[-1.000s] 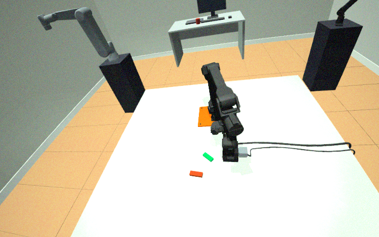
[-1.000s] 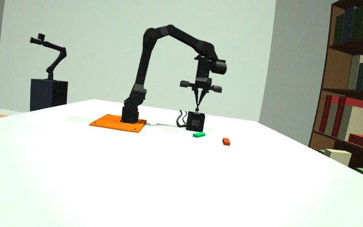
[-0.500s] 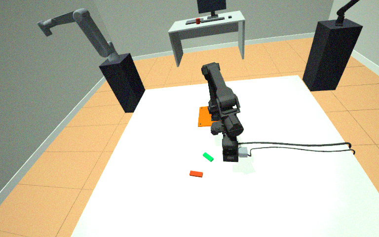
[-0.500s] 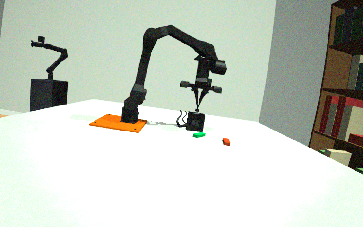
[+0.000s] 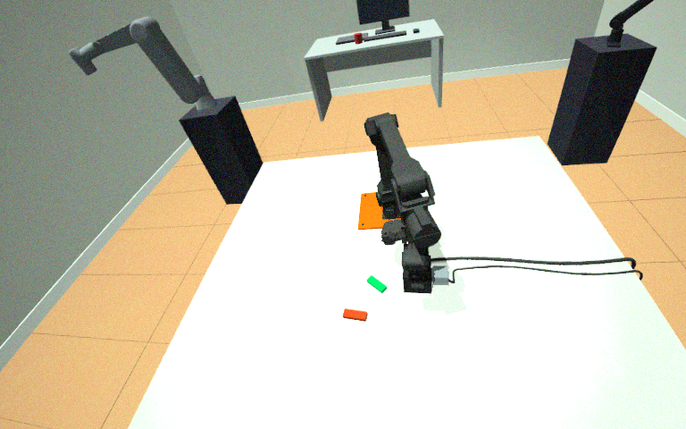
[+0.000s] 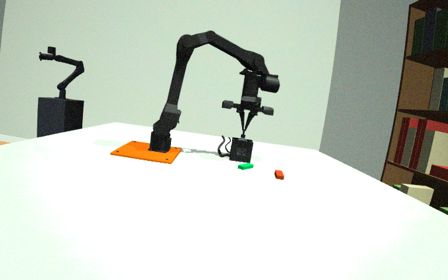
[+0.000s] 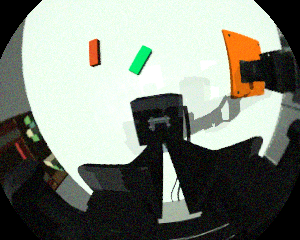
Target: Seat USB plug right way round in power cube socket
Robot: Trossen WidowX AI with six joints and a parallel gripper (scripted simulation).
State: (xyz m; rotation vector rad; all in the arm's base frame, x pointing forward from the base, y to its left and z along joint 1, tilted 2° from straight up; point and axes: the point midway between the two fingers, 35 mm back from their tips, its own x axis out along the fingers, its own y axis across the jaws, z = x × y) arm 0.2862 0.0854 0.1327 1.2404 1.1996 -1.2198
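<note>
The usb plug lies 2 cm below my gripper tip. Also, from my gripper tip: green block 1 cm ahead, 12 cm to the right, 10 cm below; then red block 11 cm ahead, 17 cm to the right, 10 cm below.
</note>
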